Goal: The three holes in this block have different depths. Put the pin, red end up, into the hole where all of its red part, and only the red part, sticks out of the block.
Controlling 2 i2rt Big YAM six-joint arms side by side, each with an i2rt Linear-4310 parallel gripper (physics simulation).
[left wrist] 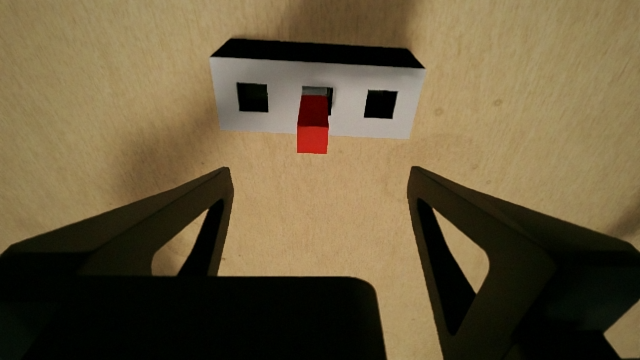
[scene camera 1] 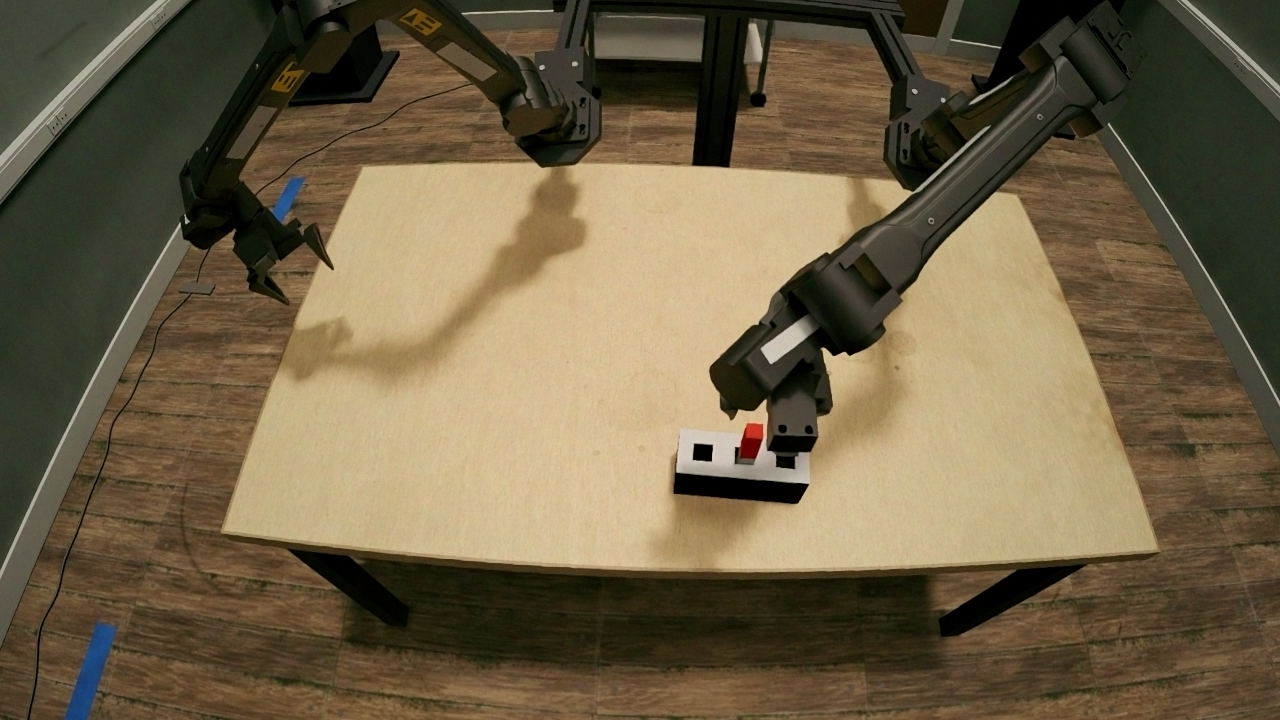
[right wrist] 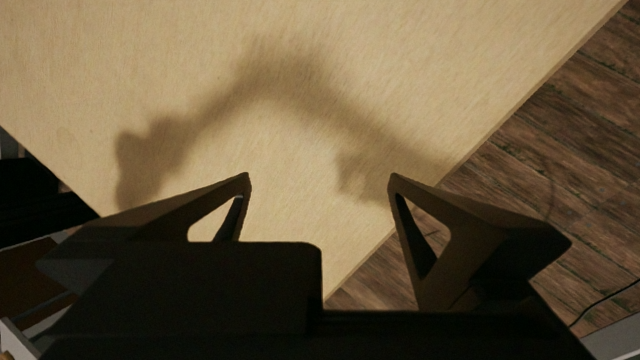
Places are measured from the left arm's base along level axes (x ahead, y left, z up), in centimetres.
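Pixels of known places: left gripper, fingertip midpoint: [left wrist: 320, 178] [scene camera 1: 763, 416]; right gripper, fingertip midpoint: [scene camera 1: 310, 286] [right wrist: 319, 180]; left arm's base at its link origin: [scene camera 1: 926, 151]; right arm's base at its link origin: [scene camera 1: 556, 122].
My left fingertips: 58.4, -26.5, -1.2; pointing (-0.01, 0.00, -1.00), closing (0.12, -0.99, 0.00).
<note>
Ahead of a thing's pixels: the offset from my left fingertips to its top centre, as dx, dy, dz. Level surfaces: height alone.
The white-topped block @(-3.4, -0.1, -16.8) [scene camera 1: 720, 456] [left wrist: 347, 120] with black sides sits near the table's front edge. Its three square holes lie in a row. The pin @(-3.4, +0.2, -9.3) [scene camera 1: 751, 440] [left wrist: 313, 125] stands in the middle hole, red end up, leaning slightly. A short grey stretch shows under the red at the hole's mouth. My left gripper [left wrist: 320, 178] is open and empty, above and behind the block; its fingertips are mostly hidden in the scene view. My right gripper [scene camera 1: 308, 284] [right wrist: 319, 180] is open and empty, high by the table's left edge, far from the block.
The left arm reaches over the right half of the wooden table @(dz -24.3) [scene camera 1: 501, 501] and partly covers the block's right hole in the scene view. A black frame post [scene camera 1: 718, 89] stands behind the table. Arm shadows fall across the table top.
</note>
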